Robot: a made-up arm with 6 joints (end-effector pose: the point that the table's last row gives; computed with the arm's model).
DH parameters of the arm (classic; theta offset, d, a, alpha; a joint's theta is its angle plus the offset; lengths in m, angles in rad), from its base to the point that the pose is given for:
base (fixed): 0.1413 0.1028 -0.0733 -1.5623
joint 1: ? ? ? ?
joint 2: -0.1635 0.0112 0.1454 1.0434
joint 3: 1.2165 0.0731 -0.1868 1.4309
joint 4: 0 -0.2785 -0.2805 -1.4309
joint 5: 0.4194 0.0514 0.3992 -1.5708
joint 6: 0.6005 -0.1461 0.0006 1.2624
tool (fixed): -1.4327 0.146 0 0
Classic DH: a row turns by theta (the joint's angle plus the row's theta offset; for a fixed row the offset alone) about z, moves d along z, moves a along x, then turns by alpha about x.
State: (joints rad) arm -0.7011 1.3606 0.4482 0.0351 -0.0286 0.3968
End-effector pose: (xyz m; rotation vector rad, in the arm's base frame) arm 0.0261 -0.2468 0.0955 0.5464 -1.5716 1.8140
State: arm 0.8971 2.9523 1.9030 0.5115 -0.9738 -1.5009
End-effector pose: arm -0.2245 0.2205 0.5127 -0.5067 -1.1194 -1.2062
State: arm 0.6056 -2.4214 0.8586 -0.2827 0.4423 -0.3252
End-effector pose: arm -0.0231 0.4867 0.1228 -0.8015 0.0341 -0.9233
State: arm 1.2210 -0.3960 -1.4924 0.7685 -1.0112 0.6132
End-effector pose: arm -0.1182 -0.1426 0.2054 -0.0721 -2.0355 2.0459
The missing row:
joint 1: -0.0176 0.0391 -0.0006 2.0931
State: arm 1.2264 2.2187 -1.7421 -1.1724 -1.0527 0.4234
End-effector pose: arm -0.0630 0.0703 0.0435 -1.7223 0.7319 1.9568
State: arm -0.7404 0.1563 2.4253 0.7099 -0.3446 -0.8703
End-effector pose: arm 0.3158 -0.1647 0.3648 -0.6647 0.8388 -2.5542
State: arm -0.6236 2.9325 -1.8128 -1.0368 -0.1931 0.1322
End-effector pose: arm -0.4161 -0.0983 -0.0408 -2.2550 -0.6555 0.8784
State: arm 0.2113 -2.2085 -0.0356 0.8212 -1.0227 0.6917
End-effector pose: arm -0.3859 0.0483 0.1491 0.7348 0.2683 -2.5505
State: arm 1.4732 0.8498 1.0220 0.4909 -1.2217 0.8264
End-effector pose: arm 0.0682 0.1720 -0.2528 1.0761 0.9442 0.5628
